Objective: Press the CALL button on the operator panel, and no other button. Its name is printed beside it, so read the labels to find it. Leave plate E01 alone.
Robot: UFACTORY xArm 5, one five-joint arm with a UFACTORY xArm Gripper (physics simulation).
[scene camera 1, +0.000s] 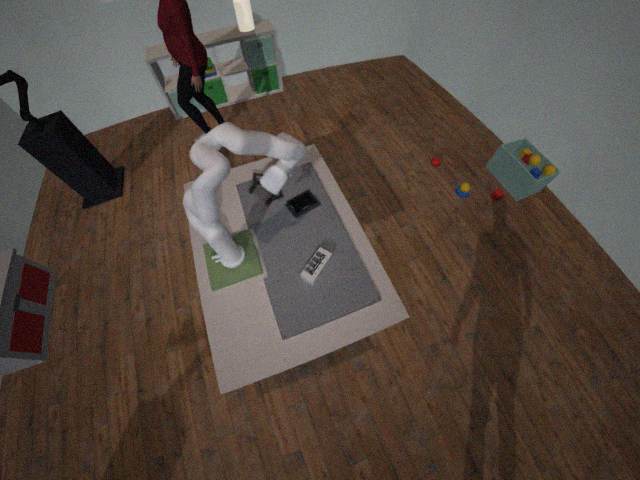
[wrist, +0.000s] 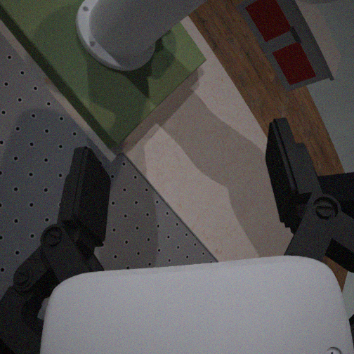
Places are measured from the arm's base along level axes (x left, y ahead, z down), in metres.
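Pixels of known places: gripper, between the fingertips: (scene camera 1: 257, 199); arm's base, origin of its link: (scene camera 1: 232, 256).
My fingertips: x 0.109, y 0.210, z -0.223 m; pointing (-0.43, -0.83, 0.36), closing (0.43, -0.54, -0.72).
Ahead of a thing's pixels: the offset from my fingertips to its top centre. Level surfaces: height alone.
A pale oblong box @[dx -0.309, dy +0.160, dz +0.181 m] (scene camera 1: 316, 264) with a row of several small dark features lies on the grey perforated board @[dz +0.237 m] (scene camera 1: 330, 304) (wrist: 120, 235) in the scene view. A black rectangular item @[dx +0.071, dy +0.216, dz +0.211 m] (scene camera 1: 302, 203) lies farther back on the board. Their labels are too small and blurred to read, so I cannot tell which button is CALL or which item is plate E01. My gripper (scene camera 1: 261, 192) (wrist: 181, 149) is open and empty, held above the board's back left part, left of the black item. Neither item shows in the wrist view.
The arm's base stands on a green plate (scene camera 1: 232, 279) (wrist: 175, 65) at the left of the pale table top @[dz +0.250 m] (scene camera 1: 242, 351) (wrist: 200, 215). A person (scene camera 1: 183, 46) stands behind the table, near a cube shelf. A teal bin (scene camera 1: 509, 173) of toys stands on the floor at right.
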